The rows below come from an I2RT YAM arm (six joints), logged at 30 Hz.
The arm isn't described. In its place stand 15 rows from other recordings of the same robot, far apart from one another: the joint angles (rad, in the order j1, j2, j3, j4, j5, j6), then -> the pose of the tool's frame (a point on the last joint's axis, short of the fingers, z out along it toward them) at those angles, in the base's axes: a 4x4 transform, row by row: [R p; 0 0 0 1], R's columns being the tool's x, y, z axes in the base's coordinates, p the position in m.
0.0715 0.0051 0.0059 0.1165 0.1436 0.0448 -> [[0.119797, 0.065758, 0.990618, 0.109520], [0.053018, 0.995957, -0.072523, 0.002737], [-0.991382, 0.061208, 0.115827, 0.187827], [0, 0, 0, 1]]
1.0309 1.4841 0.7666 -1.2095 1.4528 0.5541 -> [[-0.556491, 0.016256, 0.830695, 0.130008], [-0.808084, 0.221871, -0.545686, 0.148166], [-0.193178, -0.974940, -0.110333, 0.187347], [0, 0, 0, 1]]
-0.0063 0.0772 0.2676 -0.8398 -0.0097 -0.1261 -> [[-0.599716, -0.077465, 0.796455, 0.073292], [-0.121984, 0.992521, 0.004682, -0.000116], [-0.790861, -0.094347, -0.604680, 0.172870], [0, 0, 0, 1]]
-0.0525 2.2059 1.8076 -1.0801 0.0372 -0.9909 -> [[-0.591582, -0.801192, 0.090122, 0.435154], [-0.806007, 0.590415, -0.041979, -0.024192], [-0.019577, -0.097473, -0.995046, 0.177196], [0, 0, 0, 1]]
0.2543 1.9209 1.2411 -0.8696 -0.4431 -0.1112 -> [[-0.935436, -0.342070, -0.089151, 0.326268], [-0.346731, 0.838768, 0.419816, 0.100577], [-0.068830, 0.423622, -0.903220, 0.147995], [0, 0, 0, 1]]
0.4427 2.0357 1.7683 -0.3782 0.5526 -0.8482 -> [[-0.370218, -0.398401, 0.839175, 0.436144], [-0.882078, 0.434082, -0.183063, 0.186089], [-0.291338, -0.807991, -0.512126, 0.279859], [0, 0, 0, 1]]
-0.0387 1.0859 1.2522 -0.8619 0.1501 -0.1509 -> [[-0.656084, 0.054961, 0.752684, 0.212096], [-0.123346, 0.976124, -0.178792, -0.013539], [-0.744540, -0.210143, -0.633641, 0.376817], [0, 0, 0, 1]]
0.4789 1.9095 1.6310 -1.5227 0.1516 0.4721 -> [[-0.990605, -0.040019, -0.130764, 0.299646], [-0.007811, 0.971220, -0.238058, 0.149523], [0.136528, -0.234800, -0.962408, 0.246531], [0, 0, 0, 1]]
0.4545 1.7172 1.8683 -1.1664 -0.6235 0.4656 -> [[-0.966345, -0.222950, 0.128341, 0.301709], [-0.066507, 0.698450, 0.712562, 0.170555], [-0.248505, 0.680045, -0.689771, 0.383443], [0, 0, 0, 1]]
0.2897 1.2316 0.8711 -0.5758 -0.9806 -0.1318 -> [[-0.682198, -0.726909, 0.078806, 0.219810], [-0.279672, 0.359005, 0.890449, 0.096386], [-0.675567, 0.585422, -0.448208, 0.256628], [0, 0, 0, 1]]
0.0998 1.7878 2.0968 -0.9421 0.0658 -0.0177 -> [[-0.587785, -0.057085, 0.807001, 0.378627], [-0.076606, 0.996953, 0.014726, 0.035561], [-0.805382, -0.053165, -0.590366, 0.438175], [0, 0, 0, 1]]
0.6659 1.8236 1.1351 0.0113 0.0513 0.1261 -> [[-0.562472, -0.518910, 0.643706, 0.314666], [-0.282155, 0.852267, 0.440489, 0.244881], [-0.777183, 0.066137, -0.625789, 0.191127], [0, 0, 0, 1]]
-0.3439 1.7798 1.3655 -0.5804 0.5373 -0.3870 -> [[-0.939492, 0.213345, 0.268027, 0.351770], [-0.007937, 0.768634, -0.639640, -0.145333], [-0.342479, -0.603064, -0.720432, 0.240353], [0, 0, 0, 1]]
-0.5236 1.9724 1.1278 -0.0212 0.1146 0.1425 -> [[-0.573234, 0.648882, 0.500355, 0.345776], [0.493871, 0.760867, -0.420920, -0.204335], [-0.653831, 0.005825, -0.756618, 0.129856], [0, 0, 0, 1]]
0.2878 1.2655 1.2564 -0.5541 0.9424 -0.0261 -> [[-0.524524, 0.475509, 0.706233, 0.263664], [-0.171268, 0.753614, -0.634613, 0.048015], [-0.833992, -0.453825, -0.313849, 0.372381], [0, 0, 0, 1]]
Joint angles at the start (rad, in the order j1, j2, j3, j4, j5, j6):
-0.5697 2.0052 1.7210 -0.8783 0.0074 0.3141
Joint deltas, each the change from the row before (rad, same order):
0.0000 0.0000 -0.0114 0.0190 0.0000 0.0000
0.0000 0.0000 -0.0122 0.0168 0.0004 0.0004
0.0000 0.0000 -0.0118 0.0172 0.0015 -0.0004
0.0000 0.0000 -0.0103 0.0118 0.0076 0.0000
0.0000 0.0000 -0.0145 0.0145 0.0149 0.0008
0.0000 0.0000 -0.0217 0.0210 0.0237 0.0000
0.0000 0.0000 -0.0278 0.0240 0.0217 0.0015
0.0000 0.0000 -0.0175 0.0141 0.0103 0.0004
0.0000 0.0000 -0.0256 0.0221 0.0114 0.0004
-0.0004 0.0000 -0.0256 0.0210 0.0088 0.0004
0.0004 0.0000 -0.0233 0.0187 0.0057 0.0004
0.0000 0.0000 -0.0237 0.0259 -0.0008 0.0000
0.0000 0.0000 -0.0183 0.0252 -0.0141 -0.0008
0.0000 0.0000 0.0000 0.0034 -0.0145 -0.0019
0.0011 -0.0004 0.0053 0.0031 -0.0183 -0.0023
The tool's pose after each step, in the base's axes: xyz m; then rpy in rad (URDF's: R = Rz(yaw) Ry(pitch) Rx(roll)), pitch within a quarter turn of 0, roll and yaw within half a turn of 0. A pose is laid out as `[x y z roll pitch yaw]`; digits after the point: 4 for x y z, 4 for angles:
[0.3596 -0.2307 0.2388 3.0129 0.3967 2.2303]
[0.3598 -0.2308 0.2359 3.0114 0.4011 2.2292]
[0.3601 -0.2310 0.2332 3.0110 0.4067 2.2288]
[0.3599 -0.2312 0.2306 3.0176 0.4104 2.2283]
[0.3593 -0.2315 0.2270 3.0311 0.4149 2.2268]
[0.3582 -0.2318 0.2216 3.0536 0.4215 2.2261]
[0.3567 -0.2317 0.2145 3.0748 0.4246 2.2245]
[0.3556 -0.2314 0.2100 3.0855 0.4245 2.2244]
[0.3540 -0.2310 0.2036 3.0974 0.4248 2.2243]
[0.3523 -0.2304 0.1971 3.1073 0.4232 2.2240]
[0.3507 -0.2294 0.1912 3.1142 0.4206 2.2246]
[0.3496 -0.2287 0.1855 3.1126 0.4224 2.2243]
[0.3494 -0.2280 0.1813 3.0971 0.4246 2.2243]
[0.3500 -0.2277 0.1814 3.0830 0.4233 2.2261]
[0.3516 -0.2274 0.1832 3.0635 0.4261 2.2288]

